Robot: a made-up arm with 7 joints. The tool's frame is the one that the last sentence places.
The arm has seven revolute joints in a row. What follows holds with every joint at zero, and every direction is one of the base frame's. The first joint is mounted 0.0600 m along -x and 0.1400 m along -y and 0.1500 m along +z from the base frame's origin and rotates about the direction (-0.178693, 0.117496, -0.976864), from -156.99 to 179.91 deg. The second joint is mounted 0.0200 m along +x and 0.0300 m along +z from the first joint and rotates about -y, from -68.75 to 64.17 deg. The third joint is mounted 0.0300 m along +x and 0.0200 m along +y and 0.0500 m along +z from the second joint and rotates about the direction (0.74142, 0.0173, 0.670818), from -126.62 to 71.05 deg. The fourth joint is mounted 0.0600 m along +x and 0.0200 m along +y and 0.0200 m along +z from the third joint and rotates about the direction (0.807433, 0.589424, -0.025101), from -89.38 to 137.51 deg. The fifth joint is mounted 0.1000 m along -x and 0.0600 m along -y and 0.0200 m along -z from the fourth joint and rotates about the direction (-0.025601, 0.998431, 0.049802), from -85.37 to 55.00 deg. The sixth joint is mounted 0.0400 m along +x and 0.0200 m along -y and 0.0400 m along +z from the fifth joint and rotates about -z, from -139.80 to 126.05 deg. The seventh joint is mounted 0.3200 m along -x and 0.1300 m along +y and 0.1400 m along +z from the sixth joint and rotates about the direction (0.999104, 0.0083, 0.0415), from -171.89 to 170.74 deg. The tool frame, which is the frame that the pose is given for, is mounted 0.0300 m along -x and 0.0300 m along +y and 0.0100 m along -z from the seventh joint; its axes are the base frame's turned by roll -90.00, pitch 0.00 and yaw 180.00 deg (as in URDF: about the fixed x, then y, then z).
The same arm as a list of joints. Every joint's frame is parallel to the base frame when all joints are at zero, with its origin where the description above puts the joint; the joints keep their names.
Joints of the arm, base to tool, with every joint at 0 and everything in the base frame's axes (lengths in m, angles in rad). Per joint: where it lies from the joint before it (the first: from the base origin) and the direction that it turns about. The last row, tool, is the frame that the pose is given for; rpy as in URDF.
joint 1: axis -0.178693 0.117496 -0.976864 origin -0.06 -0.14 0.15
joint 2: axis 0 -1 0 origin 0.02 0 0.03
joint 3: axis 0.74142 0.0173 0.670818 origin 0.03 0.02 0.05
joint 4: axis 0.807433 0.589424 -0.025101 origin 0.06 0.02 0.02
joint 5: axis -0.025601 0.998431 0.049802 origin -0.1 -0.06 -0.02
joint 6: axis 0 0 -1 origin 0.04 -0.02 0.04
joint 7: axis 0.999104 0.0083 0.0415 origin -0.32 0.13 0.14
tool: origin -0.03 0.03 -0.01 rpy -1.5708 0 3.1416
Joint limits (rad, base to tool): -2.74..3.14 -1.1999..1.12 -2.2099..1.2401 -1.56..2.4 -1.49..0.9599 -2.44..2.2 -3..2.98

